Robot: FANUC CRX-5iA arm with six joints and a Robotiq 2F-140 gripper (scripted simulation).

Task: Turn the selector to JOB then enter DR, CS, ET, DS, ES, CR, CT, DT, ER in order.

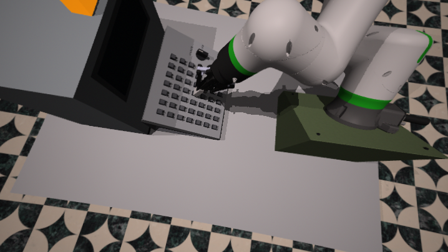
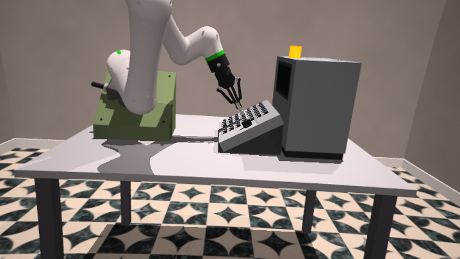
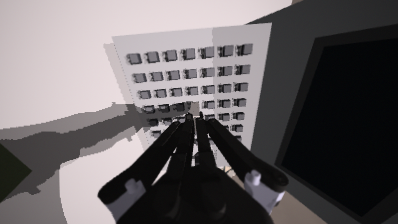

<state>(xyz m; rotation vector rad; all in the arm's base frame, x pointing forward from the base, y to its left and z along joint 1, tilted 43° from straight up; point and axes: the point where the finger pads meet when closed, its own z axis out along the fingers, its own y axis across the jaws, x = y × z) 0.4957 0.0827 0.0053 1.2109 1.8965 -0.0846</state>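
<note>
Right now the key is 6 cm below my hand and 1 cm behind it. Round my hand: black selector knob: 15 cm to the right, 5 cm ahead, 3 cm below; then grey keypad: 8 cm below, 5 cm ahead, 4 cm to the right.
</note>
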